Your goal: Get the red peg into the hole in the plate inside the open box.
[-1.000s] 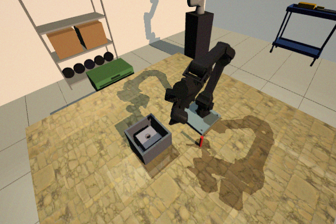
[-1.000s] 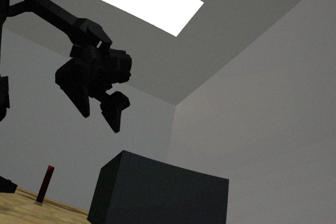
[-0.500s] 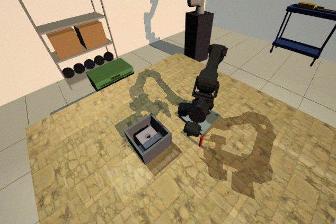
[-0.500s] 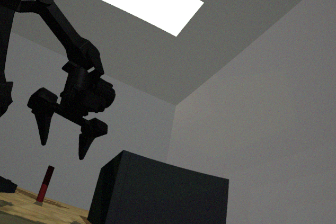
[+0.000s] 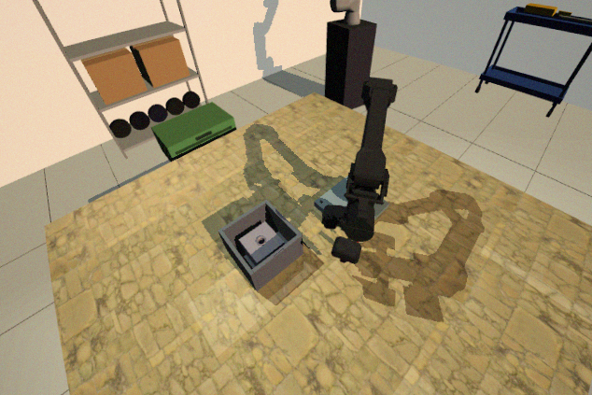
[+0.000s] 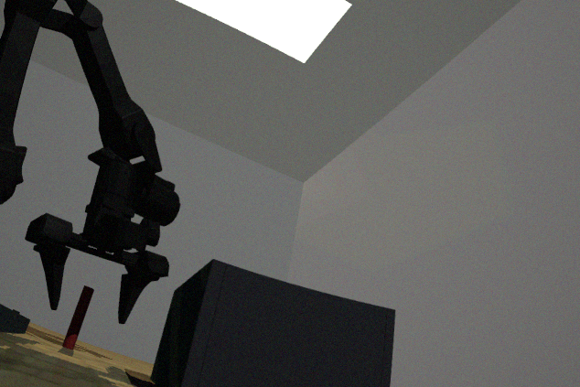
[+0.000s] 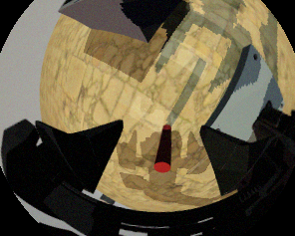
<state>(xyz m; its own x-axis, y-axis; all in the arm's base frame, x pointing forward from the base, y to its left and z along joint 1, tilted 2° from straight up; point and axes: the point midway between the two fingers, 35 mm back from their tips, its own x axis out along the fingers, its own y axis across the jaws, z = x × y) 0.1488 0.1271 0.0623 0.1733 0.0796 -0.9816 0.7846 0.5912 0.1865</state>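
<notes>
The red peg is 2 cm behind my gripper tip and 1 cm to the left of it. The rest, counted from my gripper tip: plate (19 cm ahead, 13 cm to the right); grey box (19 cm ahead, 13 cm to the right, 2 cm below).
</notes>
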